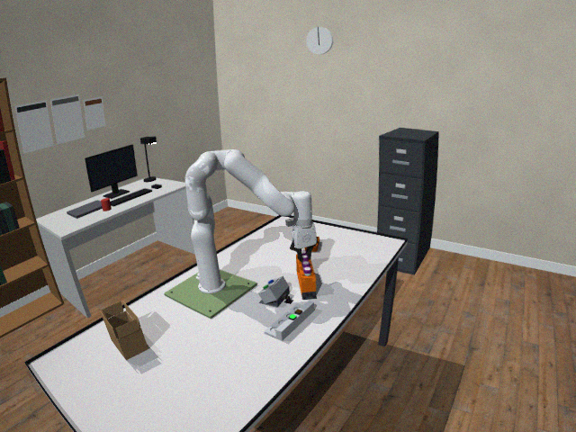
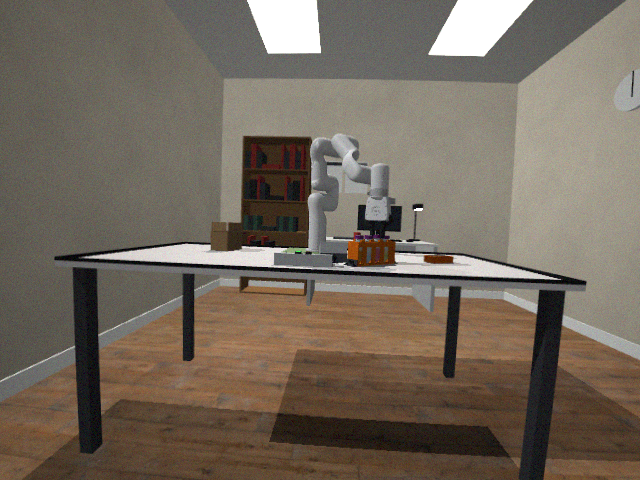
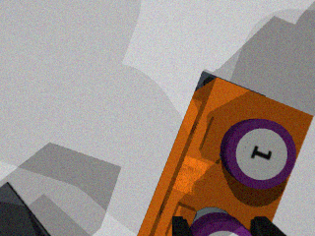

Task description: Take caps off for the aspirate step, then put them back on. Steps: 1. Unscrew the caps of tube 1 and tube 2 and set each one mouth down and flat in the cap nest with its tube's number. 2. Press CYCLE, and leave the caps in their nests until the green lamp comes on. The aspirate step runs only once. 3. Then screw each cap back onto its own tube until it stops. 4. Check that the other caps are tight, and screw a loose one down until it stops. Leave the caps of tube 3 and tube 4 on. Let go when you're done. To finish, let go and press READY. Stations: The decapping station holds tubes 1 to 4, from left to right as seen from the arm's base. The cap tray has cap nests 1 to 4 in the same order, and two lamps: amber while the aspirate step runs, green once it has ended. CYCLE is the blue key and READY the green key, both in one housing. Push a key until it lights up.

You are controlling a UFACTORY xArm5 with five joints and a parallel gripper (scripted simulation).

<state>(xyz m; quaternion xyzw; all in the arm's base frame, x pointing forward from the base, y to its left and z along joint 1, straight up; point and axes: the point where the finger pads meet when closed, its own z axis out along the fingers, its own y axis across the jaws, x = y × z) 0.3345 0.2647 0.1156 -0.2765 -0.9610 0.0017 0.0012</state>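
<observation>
Now: hand 10 mm above the purple cap marked 2. Round my hand: purple cap marked 1: 30 mm behind, 40 mm to the left, 20 mm below; cap 4: 60 mm ahead, 80 mm to the right, 20 mm below; blue cycle key: 70 mm behind, 170 mm to the right, 60 mm below.
</observation>
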